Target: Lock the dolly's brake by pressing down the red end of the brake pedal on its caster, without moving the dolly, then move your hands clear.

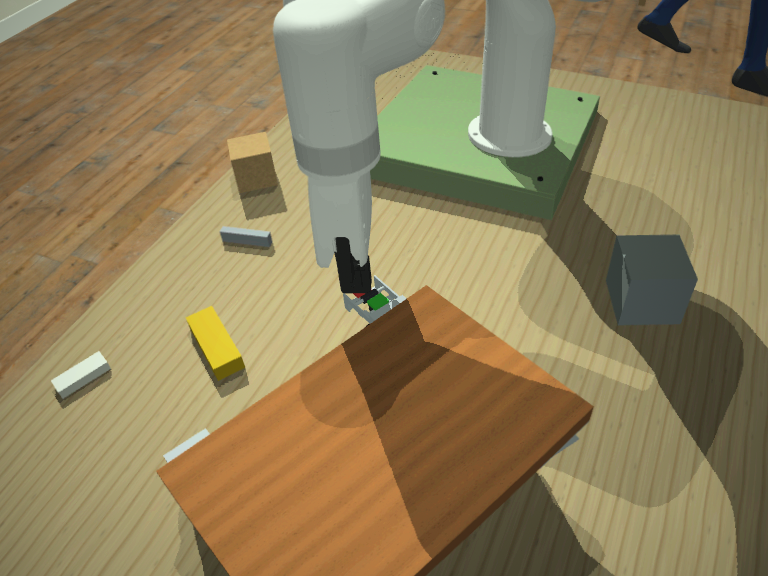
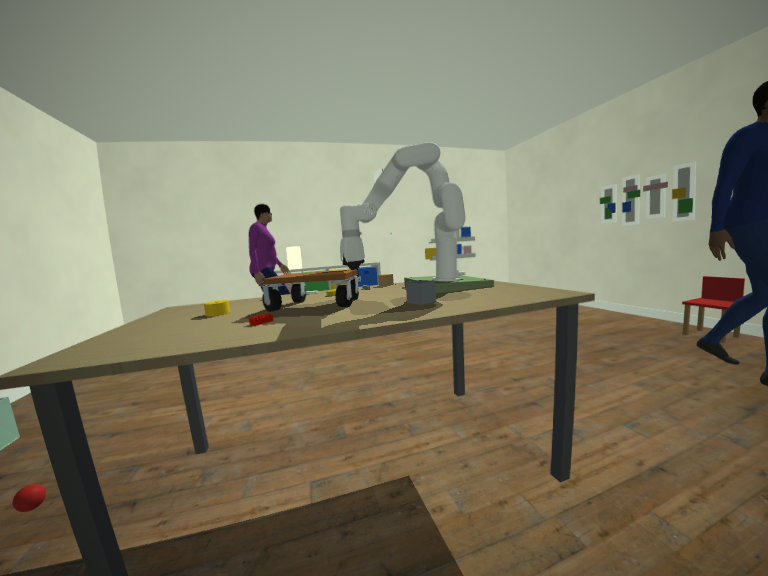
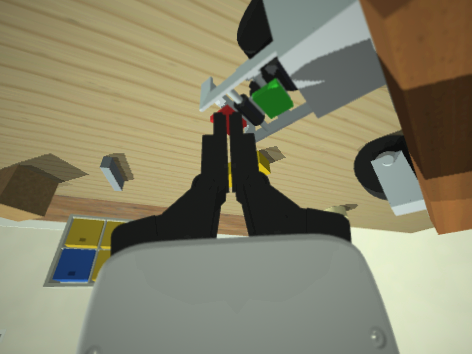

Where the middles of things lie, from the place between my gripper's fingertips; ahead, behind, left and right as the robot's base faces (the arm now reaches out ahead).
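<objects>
The grey bar (image 1: 228,234) is 13 cm behind my hand, 22 cm to the right of it and 8 cm below it. I see the dolly (image 1: 396,445) 19 cm ahead of my hand, 7 cm to the left of it and 2 cm below it. The dark grey block (image 1: 650,279) is 14 cm behind my hand, 31 cm to the left of it and 5 cm below it; going by their middles, of the things named here the dark grey block is the farthest from my hand. And my hand itself is 3 cm short of the caster bracket (image 1: 394,299), 5 cm to the right of it and 3 cm above it.
</objects>
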